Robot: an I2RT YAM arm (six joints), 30 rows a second.
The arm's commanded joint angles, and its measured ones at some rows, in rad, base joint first. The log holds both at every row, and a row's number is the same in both.
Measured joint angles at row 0:
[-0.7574, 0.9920, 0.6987, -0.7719, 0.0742, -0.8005]
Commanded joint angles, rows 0 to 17:
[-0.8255, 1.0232, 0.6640, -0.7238, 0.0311, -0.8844]
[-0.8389, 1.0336, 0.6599, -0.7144, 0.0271, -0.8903]
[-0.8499, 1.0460, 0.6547, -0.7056, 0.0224, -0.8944]
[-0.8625, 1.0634, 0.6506, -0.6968, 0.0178, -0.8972]
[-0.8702, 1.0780, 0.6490, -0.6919, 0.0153, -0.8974]
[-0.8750, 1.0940, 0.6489, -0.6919, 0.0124, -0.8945]
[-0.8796, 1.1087, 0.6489, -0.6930, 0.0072, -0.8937]
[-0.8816, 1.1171, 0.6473, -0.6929, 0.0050, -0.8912]
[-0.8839, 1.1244, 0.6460, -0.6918, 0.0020, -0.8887]
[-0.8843, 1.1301, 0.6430, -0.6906, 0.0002, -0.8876]
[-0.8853, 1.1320, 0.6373, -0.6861, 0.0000, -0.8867]
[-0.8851, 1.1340, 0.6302, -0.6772, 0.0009, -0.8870]
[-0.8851, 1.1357, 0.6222, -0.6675, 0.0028, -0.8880]
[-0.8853, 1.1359, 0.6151, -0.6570, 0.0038, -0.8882]
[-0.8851, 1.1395, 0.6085, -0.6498, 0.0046, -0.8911]
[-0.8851, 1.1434, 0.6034, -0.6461, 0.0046, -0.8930]
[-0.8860, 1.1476, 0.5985, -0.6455, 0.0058, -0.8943]
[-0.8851, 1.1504, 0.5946, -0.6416, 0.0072, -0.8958]
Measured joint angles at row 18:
[-0.8818, 1.1408, 0.6113, -0.6529, 0.0315, -0.8703]
